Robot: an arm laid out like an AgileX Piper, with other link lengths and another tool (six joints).
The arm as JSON. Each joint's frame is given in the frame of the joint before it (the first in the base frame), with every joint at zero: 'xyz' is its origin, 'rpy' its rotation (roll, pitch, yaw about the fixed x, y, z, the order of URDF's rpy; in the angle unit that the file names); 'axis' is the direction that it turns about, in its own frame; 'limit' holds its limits. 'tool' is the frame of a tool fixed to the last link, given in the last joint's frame.
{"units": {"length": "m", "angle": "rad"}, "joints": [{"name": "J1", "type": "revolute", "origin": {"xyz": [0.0, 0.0, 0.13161], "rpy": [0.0, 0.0, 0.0]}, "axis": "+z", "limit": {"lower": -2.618, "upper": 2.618}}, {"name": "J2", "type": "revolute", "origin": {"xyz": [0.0, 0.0, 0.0], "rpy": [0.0, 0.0, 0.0]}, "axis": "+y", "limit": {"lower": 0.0, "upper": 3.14}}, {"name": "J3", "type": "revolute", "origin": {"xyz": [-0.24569, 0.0, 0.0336], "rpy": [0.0, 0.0, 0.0]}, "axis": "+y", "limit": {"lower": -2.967, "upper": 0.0}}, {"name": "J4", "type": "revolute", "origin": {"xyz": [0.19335, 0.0, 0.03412], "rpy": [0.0, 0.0, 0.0]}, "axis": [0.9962, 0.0, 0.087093], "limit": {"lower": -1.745, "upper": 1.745}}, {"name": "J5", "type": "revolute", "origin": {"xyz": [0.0, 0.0, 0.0], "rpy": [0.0, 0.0, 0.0]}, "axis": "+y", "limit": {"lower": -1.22, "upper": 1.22}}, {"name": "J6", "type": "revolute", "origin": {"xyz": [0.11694, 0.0, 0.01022], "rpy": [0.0, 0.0, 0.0]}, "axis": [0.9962, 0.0, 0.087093], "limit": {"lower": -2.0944, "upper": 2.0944}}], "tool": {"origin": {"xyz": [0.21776, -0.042, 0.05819], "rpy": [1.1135, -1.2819, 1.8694]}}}
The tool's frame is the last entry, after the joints.
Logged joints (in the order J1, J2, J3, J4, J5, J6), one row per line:
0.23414 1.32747 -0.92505 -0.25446 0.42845 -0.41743
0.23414 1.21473 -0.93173 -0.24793 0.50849 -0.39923
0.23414 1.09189 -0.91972 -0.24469 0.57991 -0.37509
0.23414 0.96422 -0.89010 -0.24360 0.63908 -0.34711
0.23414 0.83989 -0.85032 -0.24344 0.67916 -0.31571
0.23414 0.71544 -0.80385 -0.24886 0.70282 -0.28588
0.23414 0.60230 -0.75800 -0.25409 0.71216 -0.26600
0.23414 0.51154 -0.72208 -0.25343 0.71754 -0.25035
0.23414 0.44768 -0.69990 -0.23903 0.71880 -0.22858
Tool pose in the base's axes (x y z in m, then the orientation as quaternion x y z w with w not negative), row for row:
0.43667 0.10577 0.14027 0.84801 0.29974 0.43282 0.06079
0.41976 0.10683 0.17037 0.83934 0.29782 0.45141 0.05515
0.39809 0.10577 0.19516 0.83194 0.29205 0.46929 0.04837
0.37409 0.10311 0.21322 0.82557 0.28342 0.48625 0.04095
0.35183 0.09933 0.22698 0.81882 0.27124 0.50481 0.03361
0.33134 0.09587 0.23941 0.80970 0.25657 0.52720 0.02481
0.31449 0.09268 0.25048 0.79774 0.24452 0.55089 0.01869
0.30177 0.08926 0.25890 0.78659 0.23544 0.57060 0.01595
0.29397 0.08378 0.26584 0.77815 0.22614 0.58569 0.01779
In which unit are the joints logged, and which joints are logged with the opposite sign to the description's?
The joints are logged in radians. Opposite sign: J4.
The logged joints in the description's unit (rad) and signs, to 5 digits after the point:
0.23414 1.32747 -0.92505 0.25446 0.42845 -0.41743
0.23414 1.21473 -0.93173 0.24793 0.50849 -0.39923
0.23414 1.09189 -0.91972 0.24469 0.57991 -0.37509
0.23414 0.96422 -0.89010 0.24360 0.63908 -0.34711
0.23414 0.83989 -0.85032 0.24344 0.67916 -0.31571
0.23414 0.71544 -0.80385 0.24886 0.70282 -0.28588
0.23414 0.60230 -0.75800 0.25409 0.71216 -0.26600
0.23414 0.51154 -0.72208 0.25343 0.71754 -0.25035
0.23414 0.44768 -0.69990 0.23903 0.71880 -0.22858

